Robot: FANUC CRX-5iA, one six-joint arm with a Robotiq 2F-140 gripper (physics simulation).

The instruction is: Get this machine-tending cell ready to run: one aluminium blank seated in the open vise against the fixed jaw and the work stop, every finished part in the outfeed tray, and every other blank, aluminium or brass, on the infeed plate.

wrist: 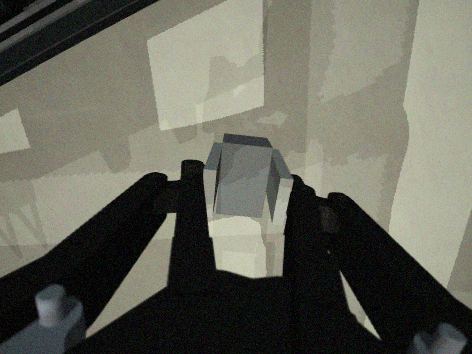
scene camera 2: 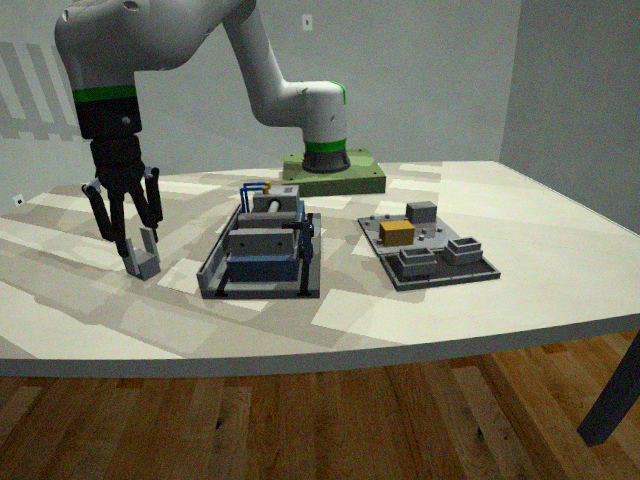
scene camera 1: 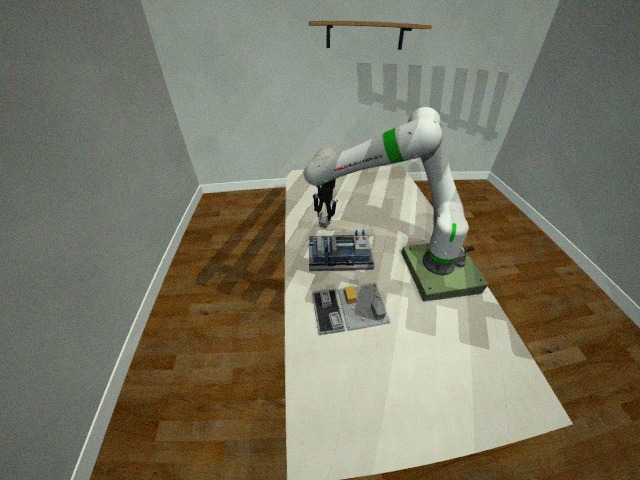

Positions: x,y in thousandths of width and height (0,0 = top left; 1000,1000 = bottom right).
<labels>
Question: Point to a dark outfeed tray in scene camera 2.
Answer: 720,572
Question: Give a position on an infeed plate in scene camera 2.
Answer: At 679,501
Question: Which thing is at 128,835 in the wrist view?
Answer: The gripper.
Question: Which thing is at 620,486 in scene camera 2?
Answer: A brass blank.
</labels>
